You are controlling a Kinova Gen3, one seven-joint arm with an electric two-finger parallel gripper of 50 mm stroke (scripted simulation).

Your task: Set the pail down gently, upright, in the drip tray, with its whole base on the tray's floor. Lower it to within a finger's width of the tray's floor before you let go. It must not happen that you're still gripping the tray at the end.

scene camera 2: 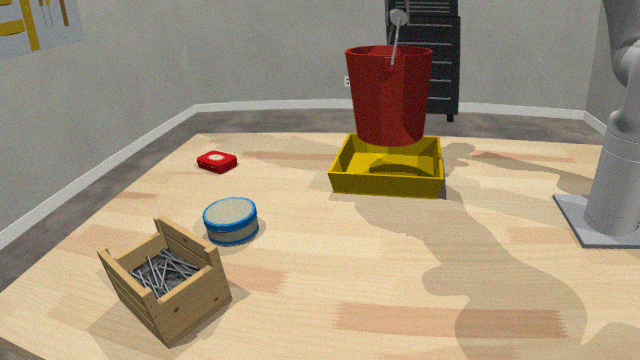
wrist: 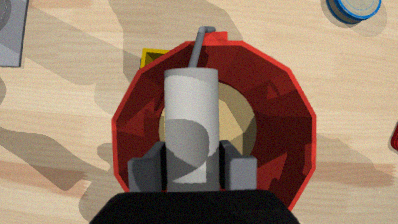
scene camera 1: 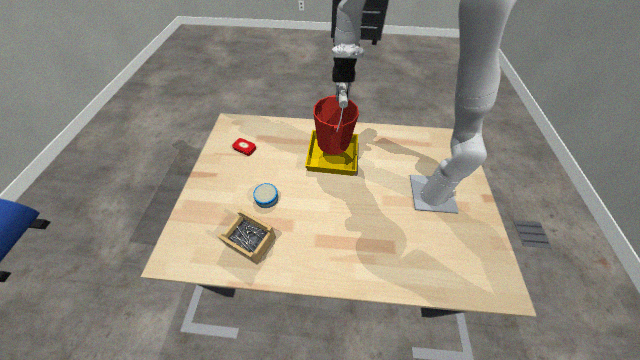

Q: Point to a yellow drip tray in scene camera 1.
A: At 345,163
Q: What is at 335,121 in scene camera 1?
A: A red pail.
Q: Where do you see a yellow drip tray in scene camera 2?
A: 423,158
